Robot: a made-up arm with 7 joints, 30 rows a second.
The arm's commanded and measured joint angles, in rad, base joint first. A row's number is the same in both.
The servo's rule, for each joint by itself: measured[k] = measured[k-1] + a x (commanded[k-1-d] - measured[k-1]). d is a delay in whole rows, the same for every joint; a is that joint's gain. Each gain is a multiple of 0.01, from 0.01 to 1. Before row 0 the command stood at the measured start. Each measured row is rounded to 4 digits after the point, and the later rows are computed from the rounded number. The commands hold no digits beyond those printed.
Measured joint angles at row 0: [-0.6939, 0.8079, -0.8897, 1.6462, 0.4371, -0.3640, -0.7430]
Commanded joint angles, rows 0 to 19: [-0.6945, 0.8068, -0.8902, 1.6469, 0.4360, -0.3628, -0.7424]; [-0.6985, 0.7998, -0.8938, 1.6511, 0.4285, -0.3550, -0.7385]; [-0.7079, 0.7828, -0.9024, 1.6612, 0.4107, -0.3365, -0.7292]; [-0.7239, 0.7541, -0.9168, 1.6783, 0.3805, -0.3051, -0.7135]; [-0.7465, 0.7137, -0.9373, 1.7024, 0.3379, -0.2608, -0.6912]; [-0.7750, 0.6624, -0.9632, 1.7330, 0.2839, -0.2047, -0.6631]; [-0.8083, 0.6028, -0.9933, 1.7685, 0.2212, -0.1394, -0.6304]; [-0.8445, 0.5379, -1.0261, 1.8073, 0.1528, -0.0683, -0.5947]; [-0.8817, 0.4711, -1.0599, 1.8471, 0.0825, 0.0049, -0.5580]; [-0.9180, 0.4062, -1.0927, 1.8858, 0.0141, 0.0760, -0.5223]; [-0.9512, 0.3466, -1.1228, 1.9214, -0.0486, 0.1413, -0.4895]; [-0.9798, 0.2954, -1.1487, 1.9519, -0.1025, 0.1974, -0.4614]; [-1.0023, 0.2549, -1.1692, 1.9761, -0.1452, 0.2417, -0.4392]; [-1.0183, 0.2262, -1.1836, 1.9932, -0.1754, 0.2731, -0.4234]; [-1.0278, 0.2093, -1.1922, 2.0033, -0.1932, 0.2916, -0.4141]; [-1.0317, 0.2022, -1.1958, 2.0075, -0.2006, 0.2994, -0.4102]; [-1.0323, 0.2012, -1.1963, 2.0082, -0.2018, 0.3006, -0.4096]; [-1.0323, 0.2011, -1.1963, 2.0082, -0.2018, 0.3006, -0.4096]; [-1.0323, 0.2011, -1.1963, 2.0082, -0.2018, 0.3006, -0.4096]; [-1.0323, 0.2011, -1.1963, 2.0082, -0.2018, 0.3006, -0.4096]
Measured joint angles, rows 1 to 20: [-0.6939, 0.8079, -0.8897, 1.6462, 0.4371, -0.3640, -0.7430]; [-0.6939, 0.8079, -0.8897, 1.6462, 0.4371, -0.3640, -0.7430]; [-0.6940, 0.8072, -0.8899, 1.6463, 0.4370, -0.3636, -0.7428]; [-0.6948, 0.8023, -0.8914, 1.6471, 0.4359, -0.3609, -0.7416]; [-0.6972, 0.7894, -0.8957, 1.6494, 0.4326, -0.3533, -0.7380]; [-0.7020, 0.7661, -0.9039, 1.6540, 0.4258, -0.3384, -0.7309]; [-0.7100, 0.7315, -0.9169, 1.6617, 0.4144, -0.3143, -0.7194]; [-0.7217, 0.6859, -0.9350, 1.6731, 0.3974, -0.2803, -0.7031]; [-0.7373, 0.6311, -0.9577, 1.6884, 0.3745, -0.2366, -0.6820]; [-0.7566, 0.5696, -0.9844, 1.7074, 0.3457, -0.1844, -0.6567]; [-0.7791, 0.5046, -1.0138, 1.7298, 0.3115, -0.1257, -0.6281]; [-0.8041, 0.4397, -1.0446, 1.7548, 0.2728, -0.0632, -0.5974]; [-0.8306, 0.3783, -1.0751, 1.7815, 0.2310, 0.0002, -0.5661]; [-0.8575, 0.3236, -1.1038, 1.8088, 0.1876, 0.0613, -0.5357]; [-0.8836, 0.2783, -1.1293, 1.8356, 0.1443, 0.1172, -0.5077]; [-0.9078, 0.2439, -1.1505, 1.8608, 0.1027, 0.1655, -0.4833]; [-0.9294, 0.2211, -1.1668, 1.8836, 0.0642, 0.2046, -0.4632]; [-0.9478, 0.2086, -1.1781, 1.9034, 0.0298, 0.2340, -0.4478]; [-0.9630, 0.2037, -1.1852, 1.9202, -0.0003, 0.2546, -0.4367]; [-0.9755, 0.2020, -1.1895, 1.9343, -0.0265, 0.2689, -0.4288]
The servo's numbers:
d 2
a 0.18 0.66 0.39 0.16 0.13 0.31 0.29

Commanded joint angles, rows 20 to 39: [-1.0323, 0.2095, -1.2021, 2.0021, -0.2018, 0.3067, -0.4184]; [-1.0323, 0.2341, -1.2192, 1.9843, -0.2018, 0.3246, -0.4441]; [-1.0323, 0.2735, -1.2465, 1.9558, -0.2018, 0.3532, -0.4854]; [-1.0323, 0.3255, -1.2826, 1.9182, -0.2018, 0.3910, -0.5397]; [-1.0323, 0.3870, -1.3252, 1.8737, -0.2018, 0.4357, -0.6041]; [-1.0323, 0.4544, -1.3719, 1.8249, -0.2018, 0.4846, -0.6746]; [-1.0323, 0.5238, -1.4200, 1.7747, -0.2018, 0.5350, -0.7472]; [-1.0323, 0.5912, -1.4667, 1.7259, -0.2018, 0.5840, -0.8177]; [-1.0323, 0.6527, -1.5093, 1.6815, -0.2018, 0.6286, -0.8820]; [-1.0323, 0.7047, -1.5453, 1.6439, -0.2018, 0.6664, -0.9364]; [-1.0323, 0.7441, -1.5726, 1.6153, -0.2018, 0.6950, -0.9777]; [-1.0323, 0.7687, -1.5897, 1.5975, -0.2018, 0.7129, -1.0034]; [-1.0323, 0.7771, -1.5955, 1.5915, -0.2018, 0.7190, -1.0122]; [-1.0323, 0.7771, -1.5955, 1.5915, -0.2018, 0.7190, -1.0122]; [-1.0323, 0.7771, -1.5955, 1.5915, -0.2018, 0.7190, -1.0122]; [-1.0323, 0.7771, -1.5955, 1.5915, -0.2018, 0.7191, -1.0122]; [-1.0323, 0.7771, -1.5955, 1.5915, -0.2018, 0.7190, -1.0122]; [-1.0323, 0.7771, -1.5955, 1.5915, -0.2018, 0.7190, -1.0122]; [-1.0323, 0.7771, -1.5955, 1.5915, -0.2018, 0.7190, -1.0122]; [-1.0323, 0.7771, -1.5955, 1.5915, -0.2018, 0.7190, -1.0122]
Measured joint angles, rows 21 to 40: [-0.9857, 0.2014, -1.1922, 1.9461, -0.0493, 0.2787, -0.4232]; [-0.9941, 0.2012, -1.1938, 1.9560, -0.0691, 0.2855, -0.4193]; [-1.0010, 0.2067, -1.1970, 1.9634, -0.0864, 0.2921, -0.4190]; [-1.0066, 0.2248, -1.2057, 1.9667, -0.1014, 0.3022, -0.4263]; [-1.0112, 0.2569, -1.2216, 1.9650, -0.1145, 0.3180, -0.4434]; [-1.0150, 0.3022, -1.2454, 1.9575, -0.1258, 0.3406, -0.4713]; [-1.0181, 0.3582, -1.2765, 1.9441, -0.1357, 0.3701, -0.5098]; [-1.0207, 0.4217, -1.3137, 1.9250, -0.1443, 0.4056, -0.5576]; [-1.0228, 0.4891, -1.3552, 1.9010, -0.1518, 0.4457, -0.6126]; [-1.0245, 0.5565, -1.3987, 1.8730, -0.1583, 0.4886, -0.6721]; [-1.0259, 0.6200, -1.4418, 1.8424, -0.1640, 0.5320, -0.7330]; [-1.0271, 0.6759, -1.4822, 1.8106, -0.1689, 0.5737, -0.7920]; [-1.0280, 0.7209, -1.5175, 1.7794, -0.1732, 0.6113, -0.8459]; [-1.0288, 0.7524, -1.5457, 1.7503, -0.1769, 0.6428, -0.8916]; [-1.0294, 0.7687, -1.5651, 1.7249, -0.1801, 0.6664, -0.9266]; [-1.0299, 0.7742, -1.5770, 1.7036, -0.1829, 0.6827, -0.9514]; [-1.0303, 0.7761, -1.5842, 1.6857, -0.1854, 0.6940, -0.9690]; [-1.0307, 0.7768, -1.5886, 1.6706, -0.1875, 0.7018, -0.9815]; [-1.0310, 0.7770, -1.5913, 1.6579, -0.1894, 0.7071, -0.9904]; [-1.0312, 0.7771, -1.5929, 1.6473, -0.1910, 0.7108, -0.9967]
